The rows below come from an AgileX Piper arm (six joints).
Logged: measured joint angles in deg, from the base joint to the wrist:
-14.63 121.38 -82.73 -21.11 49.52 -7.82
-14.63 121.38 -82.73 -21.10 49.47 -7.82
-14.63 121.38 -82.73 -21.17 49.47 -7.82
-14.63 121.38 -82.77 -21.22 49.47 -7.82
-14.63 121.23 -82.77 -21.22 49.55 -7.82
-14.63 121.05 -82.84 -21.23 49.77 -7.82
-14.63 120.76 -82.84 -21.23 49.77 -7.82
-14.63 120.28 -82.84 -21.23 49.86 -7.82
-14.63 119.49 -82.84 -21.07 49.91 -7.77
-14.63 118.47 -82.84 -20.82 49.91 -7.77
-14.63 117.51 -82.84 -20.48 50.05 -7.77
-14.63 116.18 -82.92 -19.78 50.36 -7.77
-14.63 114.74 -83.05 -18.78 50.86 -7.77
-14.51 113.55 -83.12 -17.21 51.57 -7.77
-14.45 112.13 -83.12 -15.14 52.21 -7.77
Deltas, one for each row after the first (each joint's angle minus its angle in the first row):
0.00 0.00 0.00 0.01 -0.05 0.00
0.00 0.00 0.00 -0.06 -0.05 0.00
0.00 0.00 -0.04 -0.11 -0.05 0.00
0.00 -0.15 -0.04 -0.11 0.03 0.00
0.00 -0.33 -0.11 -0.12 0.25 0.00
0.00 -0.62 -0.11 -0.12 0.25 0.00
0.00 -1.10 -0.11 -0.12 0.34 0.00
0.00 -1.89 -0.11 0.04 0.39 0.05
0.00 -2.91 -0.11 0.29 0.39 0.05
0.00 -3.87 -0.11 0.63 0.53 0.05
0.00 -5.20 -0.19 1.33 0.84 0.05
0.00 -6.64 -0.32 2.33 1.34 0.05
0.12 -7.83 -0.39 3.90 2.05 0.05
0.18 -9.25 -0.39 5.97 2.69 0.05

